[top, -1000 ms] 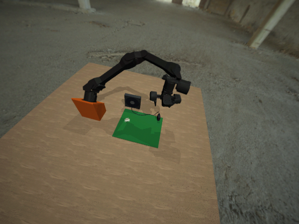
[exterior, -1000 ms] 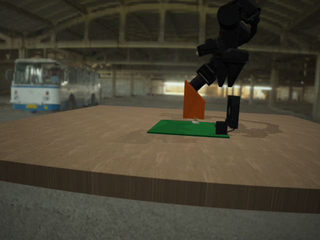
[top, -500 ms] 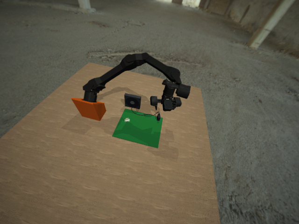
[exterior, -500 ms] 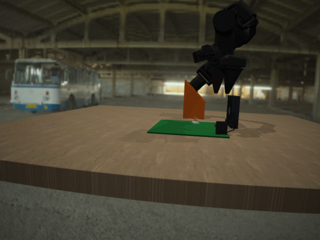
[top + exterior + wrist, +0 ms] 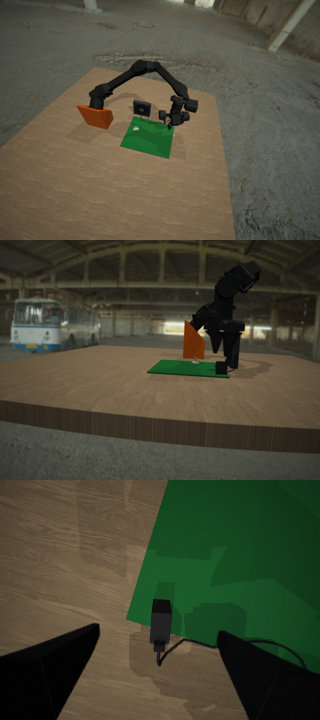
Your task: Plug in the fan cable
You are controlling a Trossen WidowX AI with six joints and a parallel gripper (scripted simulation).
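The black plug lies 10 mm to the left of my gripper tip and 40 mm below it. Also, from my gripper tip: green board (120 mm behind, 100 mm to the right, 80 mm below); then white four-pin fan header (220 mm behind, 80 mm to the right, 60 mm below); then black fan (230 mm behind, 60 mm to the left).
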